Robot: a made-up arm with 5 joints.
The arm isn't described. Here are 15 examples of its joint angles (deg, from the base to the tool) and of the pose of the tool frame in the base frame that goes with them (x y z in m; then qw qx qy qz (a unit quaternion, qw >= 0)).
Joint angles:
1: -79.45 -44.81 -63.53 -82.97 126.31
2: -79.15 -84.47 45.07 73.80 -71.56
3: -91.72 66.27 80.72 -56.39 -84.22
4: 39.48 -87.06 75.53 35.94 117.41
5: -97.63 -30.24 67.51 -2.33 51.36
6: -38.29 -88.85 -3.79 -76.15 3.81
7: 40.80 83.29 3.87 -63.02 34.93
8: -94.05 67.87 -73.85 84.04 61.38
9: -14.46 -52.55 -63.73 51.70 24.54
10: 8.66 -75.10 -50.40 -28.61 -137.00
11: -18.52 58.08 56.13 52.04 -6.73
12: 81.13 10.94 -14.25 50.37 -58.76
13: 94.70 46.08 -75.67 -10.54 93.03
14: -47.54 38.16 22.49 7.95 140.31
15: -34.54 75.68 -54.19 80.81 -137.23
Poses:
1: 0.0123 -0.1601 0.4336 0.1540 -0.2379 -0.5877 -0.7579
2: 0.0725 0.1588 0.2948 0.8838 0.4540 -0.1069 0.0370
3: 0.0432 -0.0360 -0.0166 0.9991 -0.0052 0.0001 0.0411
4: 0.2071 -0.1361 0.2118 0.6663 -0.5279 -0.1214 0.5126
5: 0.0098 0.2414 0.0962 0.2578 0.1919 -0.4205 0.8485
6: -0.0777 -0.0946 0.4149 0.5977 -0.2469 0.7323 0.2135
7: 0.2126 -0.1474 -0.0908 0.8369 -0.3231 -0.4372 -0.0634
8: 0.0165 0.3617 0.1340 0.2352 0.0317 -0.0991 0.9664
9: -0.0494 -0.0237 0.4965 0.2091 -0.0620 -0.9735 0.0684
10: -0.2039 0.0373 0.4124 0.1443 -0.7716 0.3506 -0.5107
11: 0.0245 -0.0060 -0.0191 0.7842 -0.1496 0.5990 0.0617
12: 0.0946 -0.3376 0.2205 0.2978 -0.0622 -0.3607 -0.8817
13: 0.0122 -0.3613 0.3739 0.4213 -0.9059 0.0391 -0.0164
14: 0.2146 0.1884 -0.0245 0.0434 0.1313 0.1313 -0.9817
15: 0.3075 0.1826 0.0205 0.6020 -0.1070 0.0051 -0.7913
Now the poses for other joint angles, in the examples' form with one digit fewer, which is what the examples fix.
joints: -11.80 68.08 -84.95 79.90 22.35
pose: 0.406 0.076 0.179 0.936 -0.016 -0.233 0.263
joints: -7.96 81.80 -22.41 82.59 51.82
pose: 0.234 0.027 -0.071 0.790 0.154 0.410 0.429
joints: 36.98 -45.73 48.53 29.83 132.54
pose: 0.248 -0.156 0.207 0.605 -0.477 -0.055 0.635
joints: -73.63 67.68 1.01 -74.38 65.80
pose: 0.126 0.285 -0.008 0.248 0.069 -0.738 0.624
